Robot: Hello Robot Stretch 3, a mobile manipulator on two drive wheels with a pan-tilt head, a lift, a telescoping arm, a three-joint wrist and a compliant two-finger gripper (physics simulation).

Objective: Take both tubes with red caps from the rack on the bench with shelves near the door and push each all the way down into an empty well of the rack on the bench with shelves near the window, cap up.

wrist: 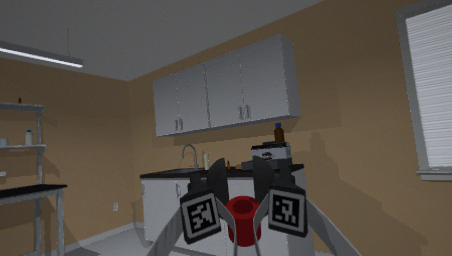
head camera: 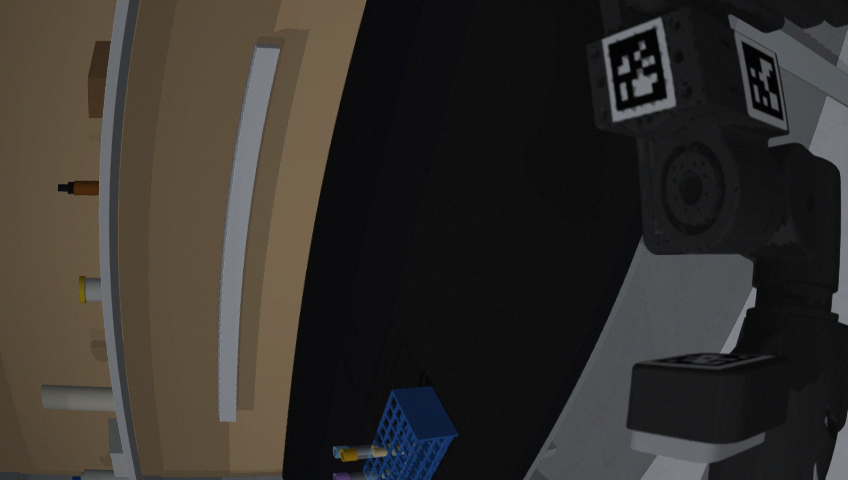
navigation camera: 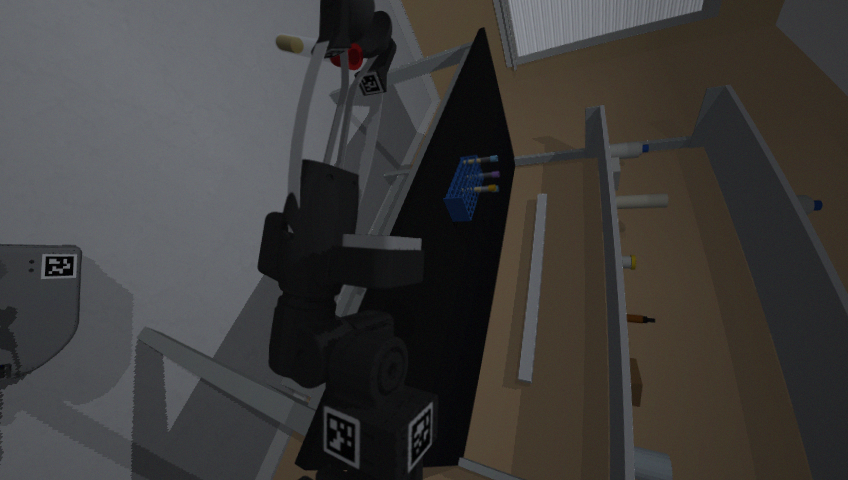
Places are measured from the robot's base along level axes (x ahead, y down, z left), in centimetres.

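Pixels of known places: gripper, fingertip midpoint: (wrist: 240, 176) (navigation camera: 367, 0).
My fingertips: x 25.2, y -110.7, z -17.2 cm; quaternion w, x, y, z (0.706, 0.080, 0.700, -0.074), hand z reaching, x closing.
Observation:
Ahead of a thing's pixels: the offset from my fingertips to its middle. "spot": to the spot under its first point. Level surfaces: height alone.
My gripper (navigation camera: 355, 47) (wrist: 240, 176) is shut on a tube with a red cap @(dx -1.9, dy +6.0, dz +0.1 cm) (navigation camera: 348, 56) (wrist: 244, 220). The tube stands roughly upright, cap up, its pale lower end hanging free. The gripper is beyond the bench's front edge, over the floor, apart from the rack. A blue rack @(dx +0.3, dy +16.4, dz -64.7 cm) (head camera: 424, 413) (navigation camera: 458, 208) stands on the black bench @(dy +19.3 cm) (head camera: 476, 196) (navigation camera: 443, 261) near the window. Tubes with light-blue, purple and yellow caps stand in it; no red cap shows there. In the head view the rack is cut off at the lower edge. The other task rack does not show.
Shelves @(spot: dx -28.4, dy -24.5, dz -82.2 cm) (head camera: 110, 249) (navigation camera: 615, 285) with bottles and small items run above the bench. A pale bar @(spot: dx -32.2, dy +2.4, dz -109.3 cm) (head camera: 238, 237) (navigation camera: 533, 285) is on the wall. In the wrist view, a counter @(dy +20.1 cm) (wrist: 175, 174) with a sink and cabinets stands ahead, and another shelved bench (wrist: 32, 190) is at the left.

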